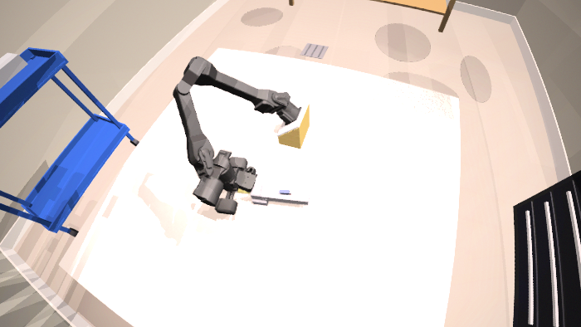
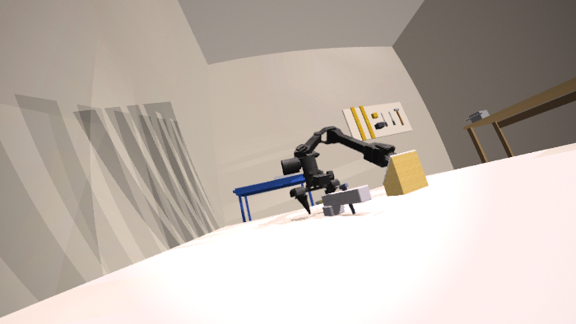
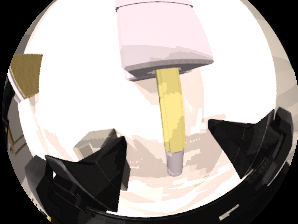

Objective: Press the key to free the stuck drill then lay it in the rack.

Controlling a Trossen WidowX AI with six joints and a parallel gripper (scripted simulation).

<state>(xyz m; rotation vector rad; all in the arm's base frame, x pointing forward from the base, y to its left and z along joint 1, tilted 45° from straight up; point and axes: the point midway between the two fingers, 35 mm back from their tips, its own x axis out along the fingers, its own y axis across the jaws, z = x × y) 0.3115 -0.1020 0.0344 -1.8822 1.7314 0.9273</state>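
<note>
The yellow drill is 10 mm behind my gripper tip, 40 mm to the left of it and 30 mm above it. From my gripper tip the other things lie so: tan rack (70 mm behind, 40 mm to the right, 10 mm above); then pin (30 mm behind, 160 mm to the left, 40 mm above); then grey block (30 mm behind, 140 mm to the left, 30 mm above).
</note>
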